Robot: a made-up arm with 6 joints. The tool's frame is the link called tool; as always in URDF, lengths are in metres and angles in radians.
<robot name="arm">
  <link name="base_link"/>
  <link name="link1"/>
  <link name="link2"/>
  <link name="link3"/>
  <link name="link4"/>
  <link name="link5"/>
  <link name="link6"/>
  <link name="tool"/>
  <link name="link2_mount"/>
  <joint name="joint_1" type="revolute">
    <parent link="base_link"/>
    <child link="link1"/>
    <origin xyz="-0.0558 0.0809 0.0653" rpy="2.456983 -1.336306 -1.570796"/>
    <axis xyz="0 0 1"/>
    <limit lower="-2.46" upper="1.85"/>
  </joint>
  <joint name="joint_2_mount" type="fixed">
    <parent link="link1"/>
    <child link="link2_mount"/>
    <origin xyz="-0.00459 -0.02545 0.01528"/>
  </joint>
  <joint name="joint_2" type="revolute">
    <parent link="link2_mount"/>
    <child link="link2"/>
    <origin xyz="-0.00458 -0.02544 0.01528" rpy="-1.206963 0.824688 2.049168"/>
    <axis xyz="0 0 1"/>
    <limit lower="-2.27" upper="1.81"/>
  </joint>
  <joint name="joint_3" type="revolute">
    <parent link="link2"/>
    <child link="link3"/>
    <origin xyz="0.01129 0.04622 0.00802" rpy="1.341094 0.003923 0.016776"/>
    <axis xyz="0 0 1"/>
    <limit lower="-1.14" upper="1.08"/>
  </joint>
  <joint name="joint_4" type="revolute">
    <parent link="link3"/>
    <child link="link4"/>
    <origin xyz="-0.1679 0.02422 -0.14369" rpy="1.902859 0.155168 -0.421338"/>
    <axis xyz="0 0 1"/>
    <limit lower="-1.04" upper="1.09"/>
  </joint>
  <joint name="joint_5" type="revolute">
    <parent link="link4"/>
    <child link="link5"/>
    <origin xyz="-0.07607 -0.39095 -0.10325" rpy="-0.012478 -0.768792 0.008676"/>
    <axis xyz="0 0 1"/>
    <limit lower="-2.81" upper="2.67"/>
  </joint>
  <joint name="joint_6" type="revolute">
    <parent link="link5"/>
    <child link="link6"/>
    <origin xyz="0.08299 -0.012 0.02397" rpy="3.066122 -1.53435 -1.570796"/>
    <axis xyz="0 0 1"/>
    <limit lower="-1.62" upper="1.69"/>
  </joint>
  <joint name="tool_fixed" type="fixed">
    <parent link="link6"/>
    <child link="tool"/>
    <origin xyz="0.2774 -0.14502 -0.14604" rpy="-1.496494 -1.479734 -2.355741"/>
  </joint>
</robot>
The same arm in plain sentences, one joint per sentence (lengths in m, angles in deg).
The arm has six revolute joints in a row. What follows holds with every joint at zero, and every direction is one of the base frame's. The first joint sits 0.0558 m along -x and 0.0809 m along +y and 0.0653 m along +z from the base frame's origin and rotates about the direction (-0.632371, -0.753465, -0.179992), from -140.95 to 106 deg. The second joint sits 0.0201 m along +x and 0.0522 m along -y and 0.0219 m along -z from the first joint and rotates about the direction (0.0008, -0.083203, -0.996532), from -130.06 to 103.71 deg. The third joint sits 0.0462 m along +x and 0.0107 m along +y and 0.0089 m along -z from the second joint and rotates about the direction (-0.973439, -0.0042, -0.228909), from -65.32 to 61.88 deg. The fourth joint sits 0.143 m along +x and 0.1687 m along -y and 0.0227 m along +z from the third joint and rotates about the direction (0.114903, -0.36211, 0.925026), from -59.59 to 62.45 deg. The fifth joint sits 0.3701 m along +x and 0.0432 m along -y and 0.1745 m along -z from the fourth joint and rotates about the direction (0.026799, -0.907967, 0.418185), from -161 to 152.98 deg. The sixth joint sits 0.0229 m along +x and 0.0126 m along +y and 0.0832 m along +z from the fifth joint and rotates about the direction (0.977963, -0.026499, -0.207092), from -92.82 to 96.83 deg. The tool frame, which is the frame that the pose is given for, sits 0.0965 m along -x and 0.1876 m along -y and 0.2735 m along +z from the sixth joint; its axes are the base frame's turned by roll 25.24, pitch 10.12 and yaw 3.43 deg (as in URDF: about the fixed x, then y, then z).
